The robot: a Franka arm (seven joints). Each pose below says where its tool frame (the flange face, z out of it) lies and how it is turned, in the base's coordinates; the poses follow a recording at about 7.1 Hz.
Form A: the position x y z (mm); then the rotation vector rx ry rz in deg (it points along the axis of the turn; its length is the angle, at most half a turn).
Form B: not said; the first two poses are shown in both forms.
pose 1, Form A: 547 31 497 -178.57 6.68 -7.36
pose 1, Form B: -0.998 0.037 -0.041 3.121 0.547 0.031 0.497
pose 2, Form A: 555 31 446 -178.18 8.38 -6.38
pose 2, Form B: -0.998 0.047 -0.036 3.115 0.555 0.031 0.446
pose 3, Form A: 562 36 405 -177.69 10.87 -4.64
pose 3, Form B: -0.998 0.061 -0.026 3.108 0.562 0.036 0.405
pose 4, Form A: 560 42 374 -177.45 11.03 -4.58
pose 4, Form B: -0.998 0.062 -0.026 3.104 0.560 0.042 0.374
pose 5, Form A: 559 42 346 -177.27 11.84 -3.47
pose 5, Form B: -0.998 0.067 -0.020 3.101 0.559 0.042 0.346
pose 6, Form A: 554 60 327 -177.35 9.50 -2.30
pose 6, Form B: -0.998 0.053 -0.013 3.100 0.554 0.060 0.327
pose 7, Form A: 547 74 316 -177.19 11.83 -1.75
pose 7, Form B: -0.998 0.067 -0.010 3.100 0.547 0.074 0.316
